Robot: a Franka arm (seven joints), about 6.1 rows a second.
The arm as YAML. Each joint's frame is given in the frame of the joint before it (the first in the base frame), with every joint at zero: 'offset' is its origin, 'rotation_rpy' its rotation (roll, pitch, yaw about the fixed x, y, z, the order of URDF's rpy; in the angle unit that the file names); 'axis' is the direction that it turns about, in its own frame. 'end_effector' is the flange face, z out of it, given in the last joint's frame.
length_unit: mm
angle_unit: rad
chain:
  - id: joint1
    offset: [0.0, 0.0, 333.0]
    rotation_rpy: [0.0, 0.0, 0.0]
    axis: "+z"
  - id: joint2
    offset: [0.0, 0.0, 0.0]
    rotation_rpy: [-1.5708, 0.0, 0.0]
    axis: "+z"
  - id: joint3
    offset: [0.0, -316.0, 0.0]
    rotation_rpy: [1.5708, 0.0, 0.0]
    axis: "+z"
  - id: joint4
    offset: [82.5, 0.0, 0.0]
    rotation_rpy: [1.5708, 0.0, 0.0]
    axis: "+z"
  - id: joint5
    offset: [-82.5, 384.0, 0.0]
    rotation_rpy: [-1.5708, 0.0, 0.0]
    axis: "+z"
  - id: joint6
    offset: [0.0, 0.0, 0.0]
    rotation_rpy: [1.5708, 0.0, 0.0]
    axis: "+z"
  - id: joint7
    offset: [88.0, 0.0, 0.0]
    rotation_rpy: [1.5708, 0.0, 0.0]
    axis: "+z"
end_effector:
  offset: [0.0, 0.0, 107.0]
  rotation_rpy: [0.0, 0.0, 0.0]
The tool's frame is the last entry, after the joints.
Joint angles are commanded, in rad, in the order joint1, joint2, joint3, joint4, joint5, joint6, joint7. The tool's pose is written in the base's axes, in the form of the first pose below.
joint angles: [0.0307 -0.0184 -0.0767 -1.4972 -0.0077 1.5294 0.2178]
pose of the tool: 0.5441, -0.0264, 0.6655; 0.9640, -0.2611, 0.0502; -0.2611, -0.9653, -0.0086; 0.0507, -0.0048, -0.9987
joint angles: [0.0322 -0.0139 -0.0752 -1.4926 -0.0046 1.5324 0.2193]
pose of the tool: 0.5460, -0.0243, 0.6654; 0.9643, -0.2594, 0.0534; -0.2595, -0.9657, -0.0058; 0.0531, -0.0082, -0.9986
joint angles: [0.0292 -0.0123 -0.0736 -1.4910 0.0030 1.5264 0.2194]
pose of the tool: 0.5459, -0.0242, 0.6648; 0.9644, -0.2602, 0.0478; -0.2606, -0.9654, 0.0018; 0.0457, -0.0142, -0.9989
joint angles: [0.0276 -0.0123 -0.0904 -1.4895 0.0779 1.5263 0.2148]
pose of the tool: 0.5458, -0.0260, 0.6658; 0.9623, -0.2665, 0.0536; -0.2701, -0.9599, 0.0756; 0.0313, -0.0873, -0.9957
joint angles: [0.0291 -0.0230 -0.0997 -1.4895 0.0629 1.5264 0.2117]
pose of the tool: 0.5419, -0.0321, 0.6715; 0.9603, -0.2717, 0.0640; -0.2755, -0.9594, 0.0607; 0.0449, -0.0759, -0.9961
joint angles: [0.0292 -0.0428 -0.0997 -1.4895 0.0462 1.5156 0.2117]
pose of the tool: 0.5339, -0.0340, 0.6810; 0.9595, -0.2723, 0.0719; -0.2758, -0.9601, 0.0454; 0.0566, -0.0634, -0.9964
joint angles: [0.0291 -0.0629 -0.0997 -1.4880 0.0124 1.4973 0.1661]
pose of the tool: 0.5247, -0.0378, 0.6904; 0.9700, -0.2321, 0.0729; -0.2337, -0.9722, 0.0135; 0.0678, -0.0302, -0.9972
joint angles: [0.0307 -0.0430 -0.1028 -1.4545 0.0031 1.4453 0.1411]
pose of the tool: 0.5251, -0.0391, 0.6905; 0.9769, -0.2109, 0.0340; -0.2112, -0.9774, 0.0051; 0.0322, -0.0121, -0.9994
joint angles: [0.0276 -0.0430 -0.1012 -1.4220 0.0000 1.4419 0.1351]
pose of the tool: 0.5232, -0.0401, 0.7051; 0.9764, -0.2068, 0.0628; -0.2072, -0.9783, -0.0003; 0.0615, -0.0127, -0.9980
